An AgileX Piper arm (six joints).
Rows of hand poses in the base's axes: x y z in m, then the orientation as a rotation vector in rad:
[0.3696 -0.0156 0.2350 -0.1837 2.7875 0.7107]
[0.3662 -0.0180 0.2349 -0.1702 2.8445 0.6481]
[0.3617 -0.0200 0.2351 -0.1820 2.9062 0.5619]
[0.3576 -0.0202 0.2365 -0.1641 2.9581 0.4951]
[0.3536 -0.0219 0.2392 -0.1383 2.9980 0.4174]
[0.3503 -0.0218 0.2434 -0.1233 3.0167 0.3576]
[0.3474 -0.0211 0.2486 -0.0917 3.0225 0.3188]
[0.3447 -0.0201 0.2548 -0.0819 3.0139 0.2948]
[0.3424 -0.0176 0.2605 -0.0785 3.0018 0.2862]
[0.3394 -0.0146 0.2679 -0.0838 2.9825 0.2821]
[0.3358 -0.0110 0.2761 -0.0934 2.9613 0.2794]
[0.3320 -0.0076 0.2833 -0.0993 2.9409 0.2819]
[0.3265 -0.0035 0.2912 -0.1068 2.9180 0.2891]
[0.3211 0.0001 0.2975 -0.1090 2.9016 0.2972]
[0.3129 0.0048 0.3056 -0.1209 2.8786 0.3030]
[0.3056 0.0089 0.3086 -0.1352 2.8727 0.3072]
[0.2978 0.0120 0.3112 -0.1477 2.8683 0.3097]
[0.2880 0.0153 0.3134 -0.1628 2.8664 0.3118]
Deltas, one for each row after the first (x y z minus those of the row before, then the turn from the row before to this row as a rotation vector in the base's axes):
[-0.0034 -0.0024 -0.0001 -0.0515 0.0397 -0.0078]
[-0.0045 -0.0020 0.0002 -0.0684 0.0384 0.0078]
[-0.0041 -0.0002 0.0014 -0.0510 0.0377 -0.0108]
[-0.0040 -0.0017 0.0027 -0.0548 0.0266 -0.0175]
[-0.0033 0.0001 0.0042 -0.0404 0.0100 -0.0111]
[-0.0029 0.0007 0.0052 -0.0247 0.0019 -0.0220]
[-0.0027 0.0010 0.0062 -0.0145 -0.0109 -0.0082]
[-0.0023 0.0025 0.0057 -0.0044 -0.0128 -0.0036]
[-0.0030 0.0030 0.0074 -0.0012 -0.0198 0.0019]
[-0.0036 0.0036 0.0082 -0.0004 -0.0216 0.0048]
[-0.0038 0.0034 0.0072 0.0032 -0.0201 0.0027]
[-0.0055 0.0041 0.0079 0.0065 -0.0221 0.0041]
[-0.0054 0.0036 0.0063 0.0069 -0.0154 0.0010]
[-0.0082 0.0047 0.0081 0.0054 -0.0224 0.0070]
[-0.0073 0.0041 0.0030 0.0022 -0.0058 0.0097]
[-0.0078 0.0031 0.0026 0.0011 -0.0044 0.0085]
[-0.0098 0.0033 0.0022 0.0003 -0.0020 0.0104]

